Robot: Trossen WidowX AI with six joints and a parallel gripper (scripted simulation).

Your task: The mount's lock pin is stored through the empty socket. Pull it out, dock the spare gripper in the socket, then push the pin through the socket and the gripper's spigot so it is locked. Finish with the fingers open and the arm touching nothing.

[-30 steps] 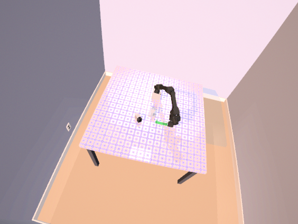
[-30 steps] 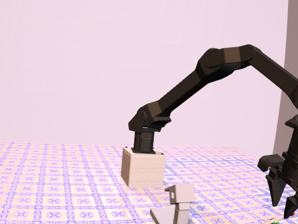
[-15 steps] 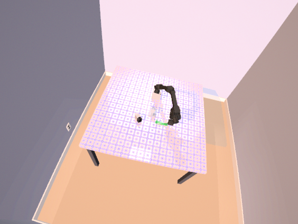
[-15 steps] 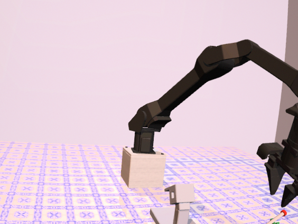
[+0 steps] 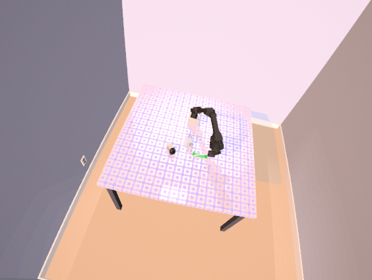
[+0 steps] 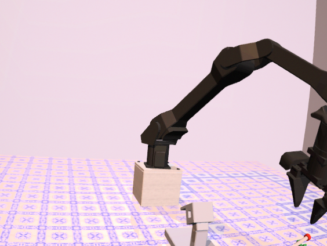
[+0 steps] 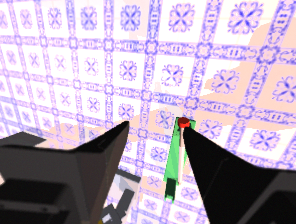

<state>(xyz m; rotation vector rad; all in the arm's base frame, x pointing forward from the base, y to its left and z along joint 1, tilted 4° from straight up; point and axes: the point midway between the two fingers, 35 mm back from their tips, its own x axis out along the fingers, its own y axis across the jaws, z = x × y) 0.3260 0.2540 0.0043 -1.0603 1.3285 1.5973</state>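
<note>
Now: the green pin holder 80 mm to the right of my gripper tip, 60 mm below it and 40 mm ahead of it. Also, from my gripper tip: spare gripper: 350 mm to the right, 90 mm ahead, 60 mm below; then grey-blue mount: 220 mm to the right, 50 mm behind, 40 mm below.
</note>
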